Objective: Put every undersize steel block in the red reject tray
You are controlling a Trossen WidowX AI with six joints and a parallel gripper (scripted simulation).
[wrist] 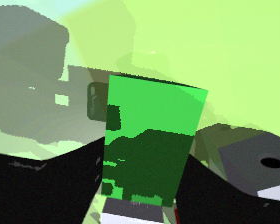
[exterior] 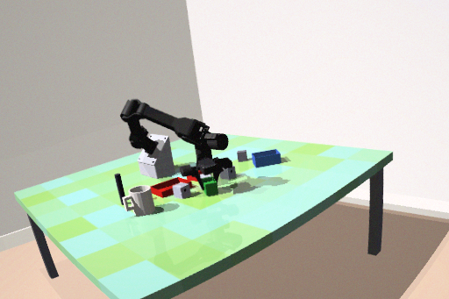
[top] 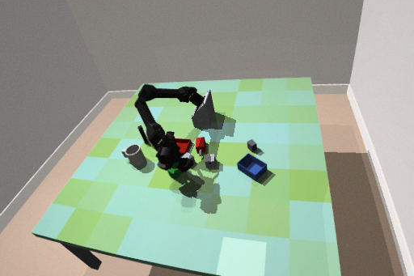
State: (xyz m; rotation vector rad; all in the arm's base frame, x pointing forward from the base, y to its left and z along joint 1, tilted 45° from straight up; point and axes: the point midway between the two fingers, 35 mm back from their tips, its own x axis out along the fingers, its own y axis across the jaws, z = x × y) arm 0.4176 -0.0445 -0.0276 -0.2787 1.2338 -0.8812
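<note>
Now: gripper tip 140 mm to the right of the steel block, 60 mm past it and 10 mm below it. The rest, counted from my gripper tip: green GO gauge 20 mm above, 10 mm behind; mug 280 mm to the right, 40 mm behind, 20 mm above; red reject tray 150 mm behind, 80 mm to the right.
</note>
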